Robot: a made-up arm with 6 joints. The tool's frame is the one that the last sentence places.
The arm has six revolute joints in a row. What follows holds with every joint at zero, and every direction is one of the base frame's. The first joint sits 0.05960 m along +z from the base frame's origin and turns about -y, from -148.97 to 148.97 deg. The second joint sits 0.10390 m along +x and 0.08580 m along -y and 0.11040 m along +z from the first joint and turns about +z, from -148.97 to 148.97 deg. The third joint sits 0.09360 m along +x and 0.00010 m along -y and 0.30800 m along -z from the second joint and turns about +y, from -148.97 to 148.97 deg. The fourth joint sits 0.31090 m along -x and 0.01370 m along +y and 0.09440 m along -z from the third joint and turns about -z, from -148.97 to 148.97 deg. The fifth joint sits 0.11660 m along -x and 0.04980 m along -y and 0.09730 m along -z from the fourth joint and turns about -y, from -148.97 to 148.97 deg. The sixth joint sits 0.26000 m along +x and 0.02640 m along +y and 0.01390 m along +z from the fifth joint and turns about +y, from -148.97 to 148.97 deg. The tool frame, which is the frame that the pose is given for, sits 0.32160 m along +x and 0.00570 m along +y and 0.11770 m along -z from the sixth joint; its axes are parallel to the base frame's.
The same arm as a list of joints. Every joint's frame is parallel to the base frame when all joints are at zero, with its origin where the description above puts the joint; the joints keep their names.
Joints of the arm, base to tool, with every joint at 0 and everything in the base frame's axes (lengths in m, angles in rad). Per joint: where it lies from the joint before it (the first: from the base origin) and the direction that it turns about. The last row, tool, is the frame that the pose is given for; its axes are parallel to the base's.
joint 1: origin 0 0 0.0596 axis -y
joint 2: origin 0.1039 -0.0858 0.1104 axis +z
joint 3: origin 0.0936 -0.0001 -0.308 axis +y
joint 4: origin -0.3109 0.0137 -0.0944 axis -z
joint 5: origin -0.1166 -0.0498 -0.0973 axis -y
joint 6: origin 0.26 0.0264 0.0139 axis +y
tool: origin 0.3216 0.0057 -0.1177
Joint limits (rad, base to tool): -2.6..2.6 -2.6..2.6 -2.6..2.6 -2.6..2.6 -2.6..2.6 -2.6..2.6

